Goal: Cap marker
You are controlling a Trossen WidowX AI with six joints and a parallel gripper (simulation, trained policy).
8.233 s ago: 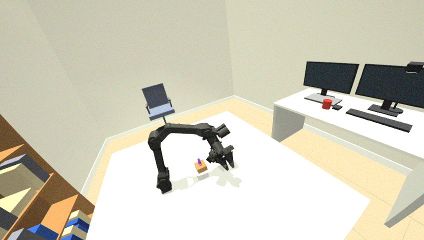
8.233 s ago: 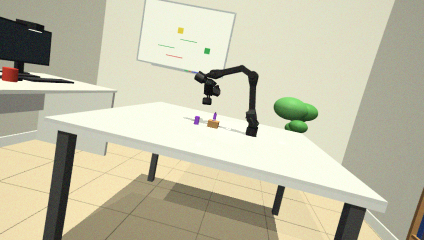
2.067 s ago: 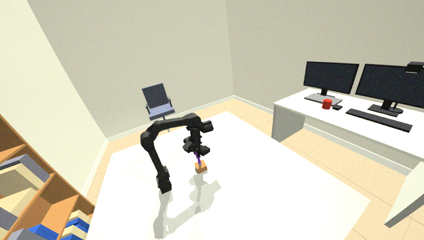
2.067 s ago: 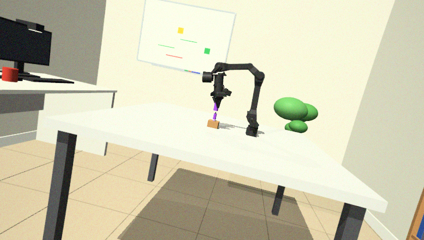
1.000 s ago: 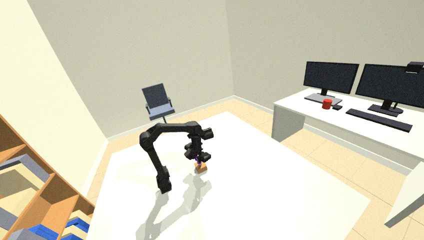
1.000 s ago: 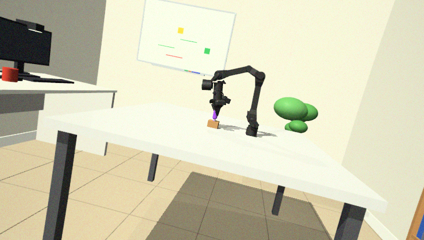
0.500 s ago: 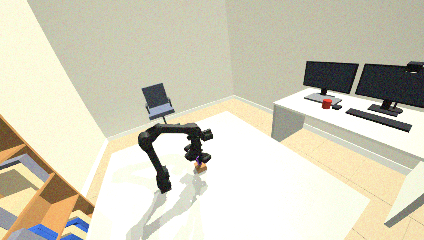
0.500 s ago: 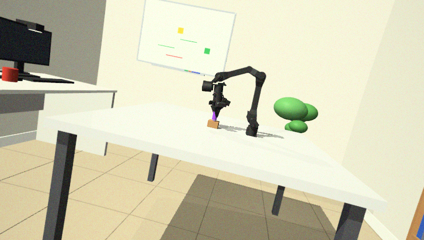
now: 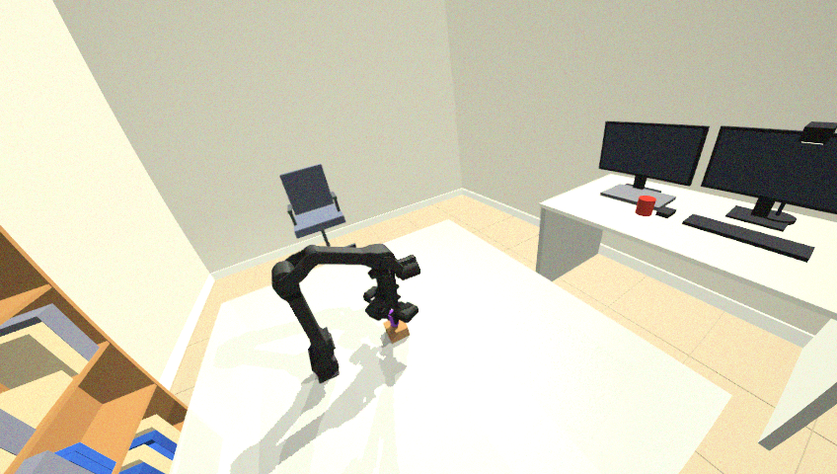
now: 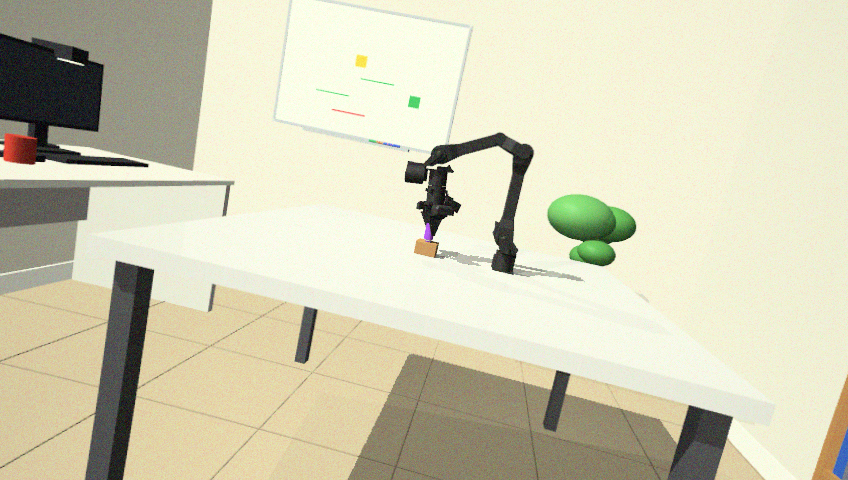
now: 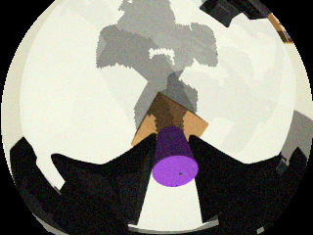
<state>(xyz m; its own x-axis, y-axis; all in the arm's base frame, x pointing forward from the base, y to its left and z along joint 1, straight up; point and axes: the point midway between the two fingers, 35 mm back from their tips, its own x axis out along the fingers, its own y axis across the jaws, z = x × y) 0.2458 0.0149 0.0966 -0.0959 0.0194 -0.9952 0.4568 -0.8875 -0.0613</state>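
My gripper tip is 10 mm short of the purple marker and 10 mm below it. From my gripper tip the other things lie so: purple cap: 10 mm ahead, 10 mm above; then orange holder block: 10 mm ahead, 40 mm below.
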